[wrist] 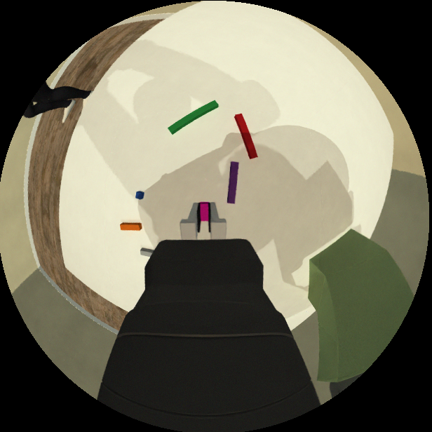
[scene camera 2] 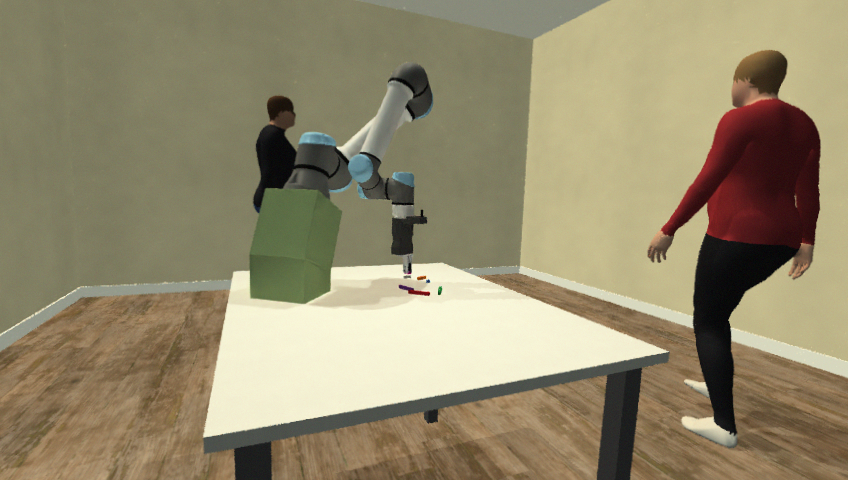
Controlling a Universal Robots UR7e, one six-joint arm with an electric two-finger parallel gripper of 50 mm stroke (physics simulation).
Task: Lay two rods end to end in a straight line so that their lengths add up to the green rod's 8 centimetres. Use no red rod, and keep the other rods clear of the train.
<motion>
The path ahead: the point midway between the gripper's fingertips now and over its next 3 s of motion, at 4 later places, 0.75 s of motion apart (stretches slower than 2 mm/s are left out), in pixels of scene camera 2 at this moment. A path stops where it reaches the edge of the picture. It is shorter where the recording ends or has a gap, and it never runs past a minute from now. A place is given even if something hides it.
The gripper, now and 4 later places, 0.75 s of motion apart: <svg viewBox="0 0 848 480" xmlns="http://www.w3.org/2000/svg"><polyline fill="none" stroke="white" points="407,272 397,284 396,285 397,272 394,286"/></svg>
</motion>
